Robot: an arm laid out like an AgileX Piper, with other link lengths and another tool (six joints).
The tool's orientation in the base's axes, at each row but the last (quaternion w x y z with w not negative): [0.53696 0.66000 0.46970 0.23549]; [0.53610 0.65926 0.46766 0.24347]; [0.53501 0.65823 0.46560 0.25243]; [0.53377 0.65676 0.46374 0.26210]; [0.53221 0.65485 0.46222 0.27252]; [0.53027 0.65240 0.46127 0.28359]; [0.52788 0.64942 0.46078 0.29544]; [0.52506 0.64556 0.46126 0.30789]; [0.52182 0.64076 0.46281 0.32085]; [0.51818 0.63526 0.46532 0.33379]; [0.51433 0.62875 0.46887 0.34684]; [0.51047 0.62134 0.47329 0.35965]
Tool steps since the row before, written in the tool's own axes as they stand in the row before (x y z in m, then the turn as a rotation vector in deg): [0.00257 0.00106 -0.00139 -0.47 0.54 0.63]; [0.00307 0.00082 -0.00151 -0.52 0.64 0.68]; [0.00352 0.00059 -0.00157 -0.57 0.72 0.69]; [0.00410 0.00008 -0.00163 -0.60 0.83 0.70]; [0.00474 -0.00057 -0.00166 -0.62 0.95 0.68]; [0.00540 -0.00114 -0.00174 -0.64 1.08 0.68]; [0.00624 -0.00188 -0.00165 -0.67 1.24 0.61]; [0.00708 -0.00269 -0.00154 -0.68 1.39 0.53]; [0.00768 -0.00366 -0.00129 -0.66 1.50 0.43]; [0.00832 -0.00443 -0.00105 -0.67 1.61 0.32]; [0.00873 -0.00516 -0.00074 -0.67 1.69 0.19]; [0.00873 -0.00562 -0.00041 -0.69 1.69 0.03]
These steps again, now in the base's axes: [0.00041 0.00294 0.00092 0.50 -0.71 0.40]; [0.00041 0.00343 0.00068 0.56 -0.77 0.48]; [0.00044 0.00385 0.00044 0.57 -0.82 0.56]; [0.00043 0.00439 -0.00007 0.60 -0.85 0.67]; [0.00042 0.00499 -0.00071 0.61 -0.86 0.79]; [0.00040 0.00564 -0.00125 0.64 -0.88 0.92]; [0.00053 0.00640 -0.00200 0.62 -0.88 1.09]; [0.00063 0.00717 -0.00280 0.58 -0.87 1.26]; [0.00071 0.00771 -0.00376 0.53 -0.81 1.39]; [0.00082 0.00829 -0.00452 0.45 -0.79 1.52]; [0.00091 0.00866 -0.00525 0.35 -0.75 1.63]; [0.00094 0.00863 -0.00570 0.20 -0.72 1.67]
